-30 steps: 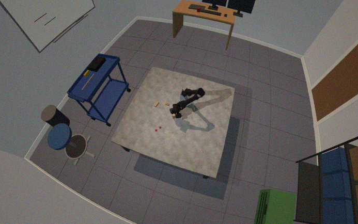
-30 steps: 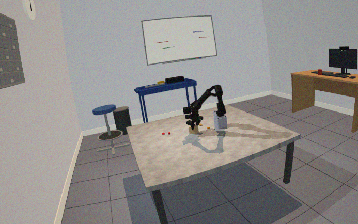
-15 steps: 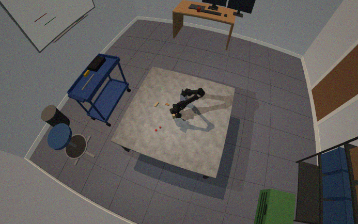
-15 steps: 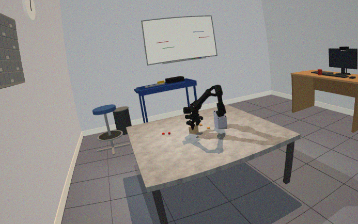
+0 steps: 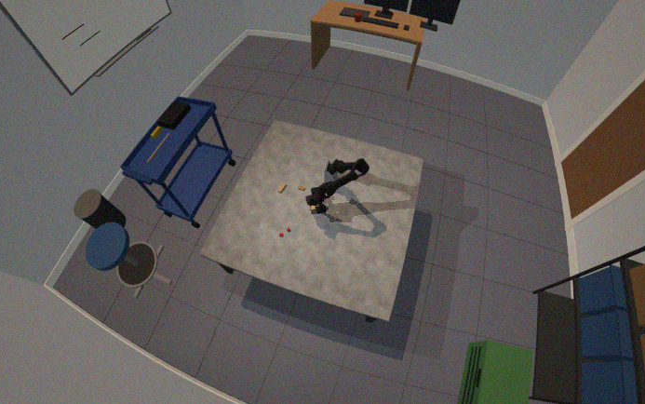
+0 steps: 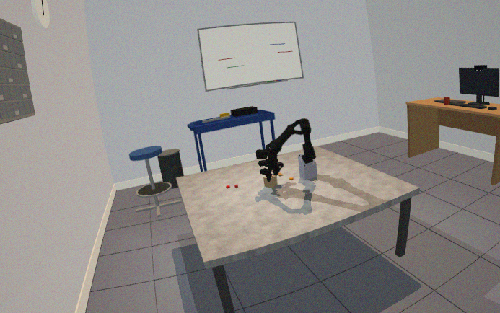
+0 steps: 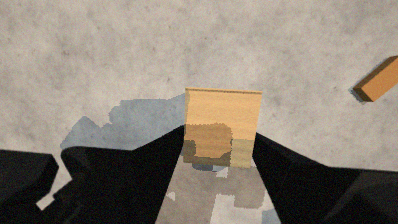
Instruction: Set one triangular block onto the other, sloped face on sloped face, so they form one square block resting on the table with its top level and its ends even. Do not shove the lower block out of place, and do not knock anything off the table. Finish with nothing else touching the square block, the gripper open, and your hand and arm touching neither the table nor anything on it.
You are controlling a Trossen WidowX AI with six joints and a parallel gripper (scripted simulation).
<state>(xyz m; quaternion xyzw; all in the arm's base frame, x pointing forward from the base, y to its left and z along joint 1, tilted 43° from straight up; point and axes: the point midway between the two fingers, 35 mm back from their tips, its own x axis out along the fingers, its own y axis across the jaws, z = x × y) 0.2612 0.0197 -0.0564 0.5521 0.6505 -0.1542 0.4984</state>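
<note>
My gripper tip is 1 cm to the right of the tan triangular block and 1 cm below it. Round my gripper tip: tan bar (29 cm to the right, 10 cm behind, 3 cm below); orange thing (15 cm behind, 3 cm below, 1 cm to the right).
</note>
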